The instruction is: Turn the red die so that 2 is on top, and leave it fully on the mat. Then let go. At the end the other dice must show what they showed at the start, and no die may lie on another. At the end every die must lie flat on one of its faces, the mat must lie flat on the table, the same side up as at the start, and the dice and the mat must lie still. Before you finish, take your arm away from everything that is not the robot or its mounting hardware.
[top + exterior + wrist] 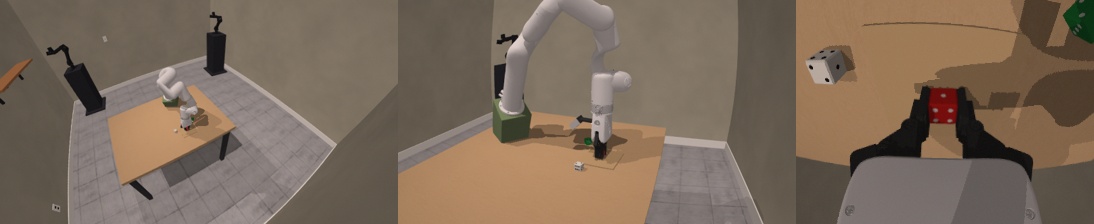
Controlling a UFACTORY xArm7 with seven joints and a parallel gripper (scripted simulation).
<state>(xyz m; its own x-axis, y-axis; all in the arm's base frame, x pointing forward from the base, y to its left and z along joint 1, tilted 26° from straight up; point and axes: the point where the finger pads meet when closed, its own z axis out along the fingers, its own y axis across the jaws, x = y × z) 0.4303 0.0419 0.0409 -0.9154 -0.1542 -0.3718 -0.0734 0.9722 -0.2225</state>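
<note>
My gripper is now 1 cm above the red die. Round my hand: tan mat 3 cm below; green die 10 cm behind, 11 cm to the left, 2 cm below; white die 3 cm behind, 11 cm to the right, 2 cm below.
</note>
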